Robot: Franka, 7 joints.
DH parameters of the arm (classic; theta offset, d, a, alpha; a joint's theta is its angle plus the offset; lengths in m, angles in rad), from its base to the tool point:
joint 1: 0 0.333 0 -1.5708
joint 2: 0 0 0 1.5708
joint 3: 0 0.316 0.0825 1.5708
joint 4: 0 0 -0.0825 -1.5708
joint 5: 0 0.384 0 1.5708
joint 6: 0 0 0.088 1.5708
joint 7: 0 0.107 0 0
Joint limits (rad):
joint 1: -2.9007..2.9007
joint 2: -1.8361..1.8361
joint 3: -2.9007..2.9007
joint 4: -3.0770..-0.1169
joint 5: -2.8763..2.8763
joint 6: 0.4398..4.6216
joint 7: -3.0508..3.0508
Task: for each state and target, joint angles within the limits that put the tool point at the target. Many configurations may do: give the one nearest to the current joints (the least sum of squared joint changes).
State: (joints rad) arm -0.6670 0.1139 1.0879 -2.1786 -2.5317 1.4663 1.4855
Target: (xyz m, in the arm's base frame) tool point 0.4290 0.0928 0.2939
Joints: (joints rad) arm -0.6878 0.0550 1.0711 -2.7009 -2.4399 1.4397 1.4855
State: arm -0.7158 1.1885 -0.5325 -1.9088 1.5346 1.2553 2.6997
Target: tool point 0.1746 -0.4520 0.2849
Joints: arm -0.7843 0.4767 -0.7418 -2.1239 1.3713 0.8914 2.6997
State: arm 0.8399 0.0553 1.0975 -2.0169 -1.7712 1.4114 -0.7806
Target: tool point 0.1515 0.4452 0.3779
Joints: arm 0.6294 0.0363 0.8885 -2.3846 -1.6422 1.3010 -0.7806
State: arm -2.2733 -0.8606 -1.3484 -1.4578 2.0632 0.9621 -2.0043
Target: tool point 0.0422 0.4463 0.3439
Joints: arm -2.8517 -1.0739 -2.0549 -2.3312 1.7121 0.5816 -2.0043
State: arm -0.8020 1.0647 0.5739 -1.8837 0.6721 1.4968 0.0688
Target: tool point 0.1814 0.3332 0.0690
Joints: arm -0.2910 1.4008 0.7881 -2.2132 0.6700 1.5428 0.0688
